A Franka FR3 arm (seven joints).
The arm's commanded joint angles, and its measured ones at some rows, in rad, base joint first. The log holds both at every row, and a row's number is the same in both.
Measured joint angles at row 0: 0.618, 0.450, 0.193, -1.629, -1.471, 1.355, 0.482
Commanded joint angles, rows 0 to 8: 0.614, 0.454, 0.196, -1.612, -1.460, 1.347, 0.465; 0.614, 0.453, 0.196, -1.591, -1.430, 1.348, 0.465; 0.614, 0.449, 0.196, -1.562, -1.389, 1.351, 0.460; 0.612, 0.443, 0.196, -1.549, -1.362, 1.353, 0.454; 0.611, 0.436, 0.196, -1.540, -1.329, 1.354, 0.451; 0.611, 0.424, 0.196, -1.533, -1.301, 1.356, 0.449; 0.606, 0.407, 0.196, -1.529, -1.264, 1.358, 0.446; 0.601, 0.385, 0.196, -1.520, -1.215, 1.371, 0.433; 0.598, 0.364, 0.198, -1.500, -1.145, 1.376, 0.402
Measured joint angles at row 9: 0.616, 0.413, 0.191, -1.530, -1.271, 1.355, 0.466
